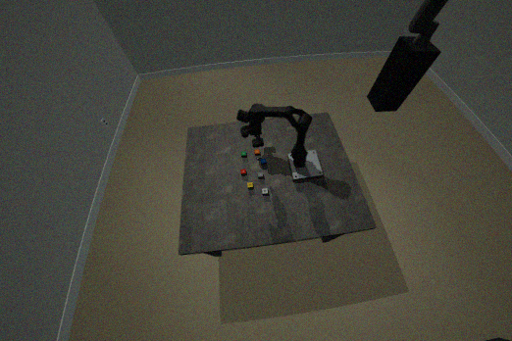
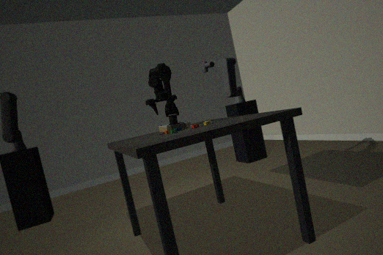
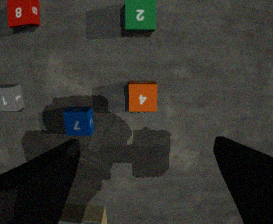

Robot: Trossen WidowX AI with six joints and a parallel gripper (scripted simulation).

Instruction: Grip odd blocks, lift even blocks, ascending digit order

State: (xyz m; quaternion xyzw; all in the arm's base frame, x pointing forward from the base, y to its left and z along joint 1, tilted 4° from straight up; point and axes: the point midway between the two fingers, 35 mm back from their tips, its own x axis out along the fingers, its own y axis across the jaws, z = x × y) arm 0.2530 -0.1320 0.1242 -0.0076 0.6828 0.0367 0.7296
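The yellow block lies 24 cm to the left of my gripper tip, 11 cm below it and 6 cm ahead of it. From my gripper tip the other things lie so: green block (11 cm below, 9 cm ahead, 1 cm to the left); then orange block (11 cm below); then blue block (11 cm below, 8 cm to the left, 4 cm behind).
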